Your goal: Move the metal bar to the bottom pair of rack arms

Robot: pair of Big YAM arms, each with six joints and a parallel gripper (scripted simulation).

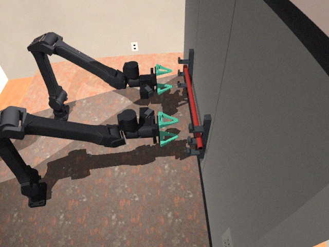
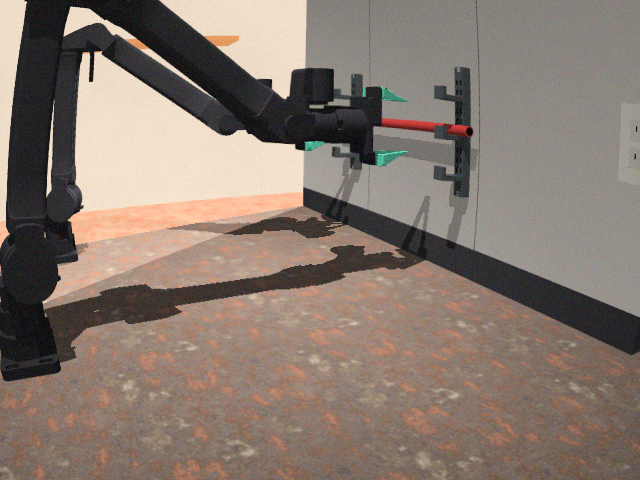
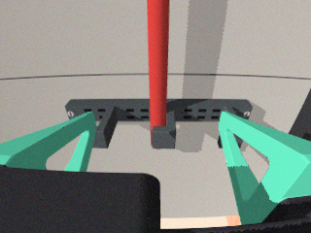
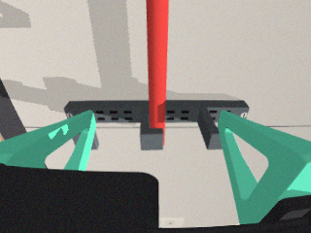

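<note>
My left hand is 9 cm short of the red metal bar and 15 cm to the left of it. Round my left hand: grey wall 27 cm ahead, 19 cm to the right, 17 cm above; dark baseboard 12 cm ahead, 19 cm to the right, 25 cm below.
My right hand is 8 cm short of the red metal bar and 15 cm to the right of it. Also, from my right hand: grey wall 26 cm ahead, 11 cm to the left, 17 cm above; then dark baseboard 11 cm ahead, 11 cm to the left, 25 cm below.
</note>
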